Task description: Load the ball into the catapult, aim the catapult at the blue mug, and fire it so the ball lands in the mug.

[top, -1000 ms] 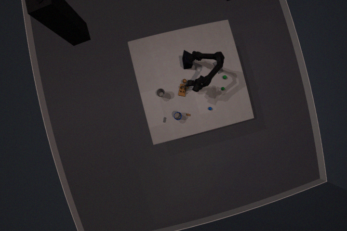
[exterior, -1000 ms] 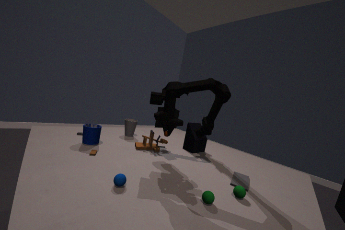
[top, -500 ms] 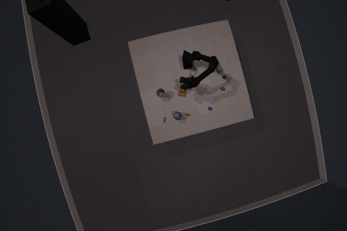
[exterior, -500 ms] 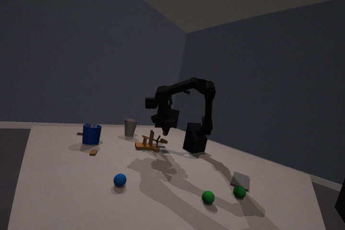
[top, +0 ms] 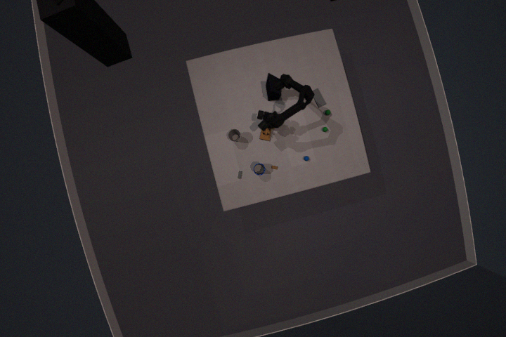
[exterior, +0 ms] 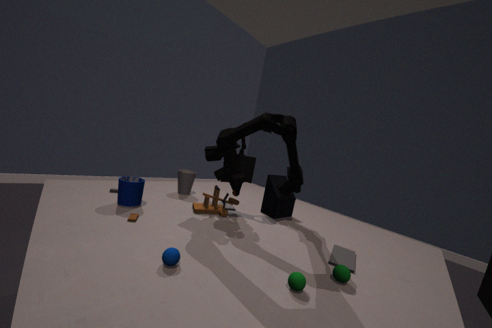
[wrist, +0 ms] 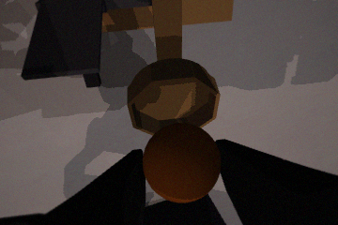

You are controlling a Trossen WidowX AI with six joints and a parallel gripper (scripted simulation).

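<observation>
Right now my gripper tip is 60 mm short of the wooden catapult, 30 mm above it and 20 mm to the left of it. From my gripper tip the other things lie so: catapult frame (80 mm ahead, 40 mm to the right); orange ball (10 mm above); grey cup (300 mm to the right, 60 mm ahead, 50 mm below).
</observation>
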